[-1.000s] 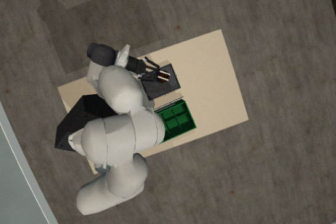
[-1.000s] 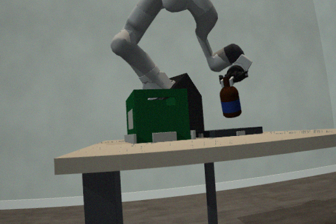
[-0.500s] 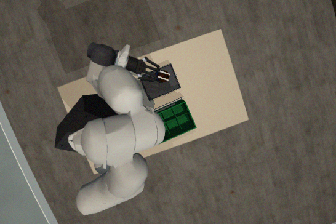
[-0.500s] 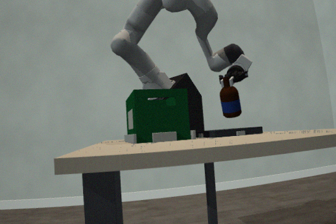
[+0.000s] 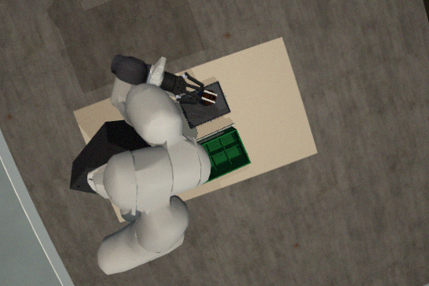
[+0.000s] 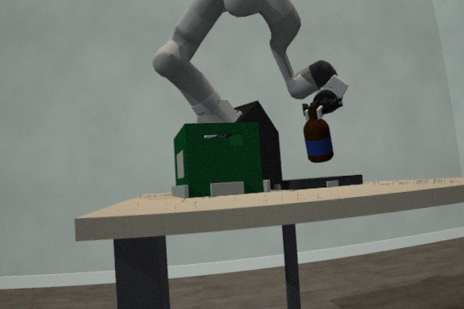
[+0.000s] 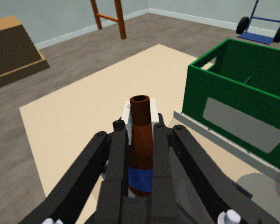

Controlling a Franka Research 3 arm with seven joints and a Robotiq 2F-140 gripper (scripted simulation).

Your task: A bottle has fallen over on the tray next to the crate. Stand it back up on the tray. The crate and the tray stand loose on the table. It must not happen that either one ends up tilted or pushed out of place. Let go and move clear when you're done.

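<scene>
My hand is 6 cm above the bottle. Round my hand: dark grey tray 20 cm below, 3 cm behind, 2 cm to the right; then green crate 29 cm to the right, 13 cm below, 5 cm behind.
</scene>
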